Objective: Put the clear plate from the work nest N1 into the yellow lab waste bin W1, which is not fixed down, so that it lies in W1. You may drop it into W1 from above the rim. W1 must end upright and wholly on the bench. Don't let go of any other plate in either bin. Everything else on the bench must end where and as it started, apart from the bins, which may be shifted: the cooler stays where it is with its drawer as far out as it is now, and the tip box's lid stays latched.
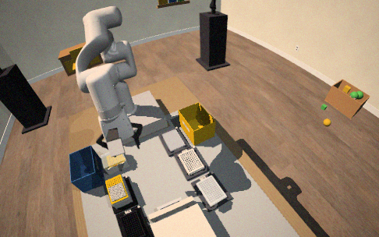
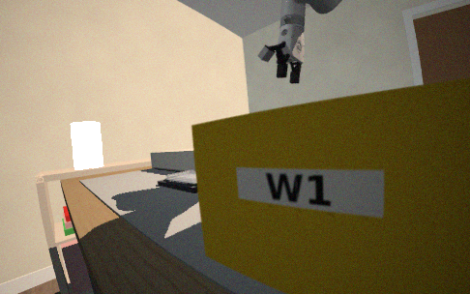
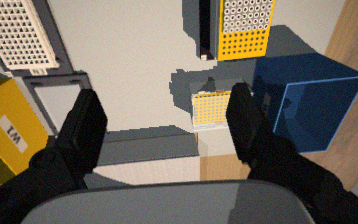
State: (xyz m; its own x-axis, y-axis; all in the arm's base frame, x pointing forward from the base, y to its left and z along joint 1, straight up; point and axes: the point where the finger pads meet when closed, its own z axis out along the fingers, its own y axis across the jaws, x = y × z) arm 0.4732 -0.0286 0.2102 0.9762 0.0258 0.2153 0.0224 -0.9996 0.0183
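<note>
My gripper is now 270 mm to the right of the clear plate, 270 mm above it and 170 mm short of it. The rest, counted from my hand: black plate 270 mm below, 190 mm ahead, 110 mm to the right; yellow-topped tip box 230 mm below, 130 mm to the right, 10 mm ahead; white plate 270 mm below, 250 mm to the left, 10 mm behind.
</note>
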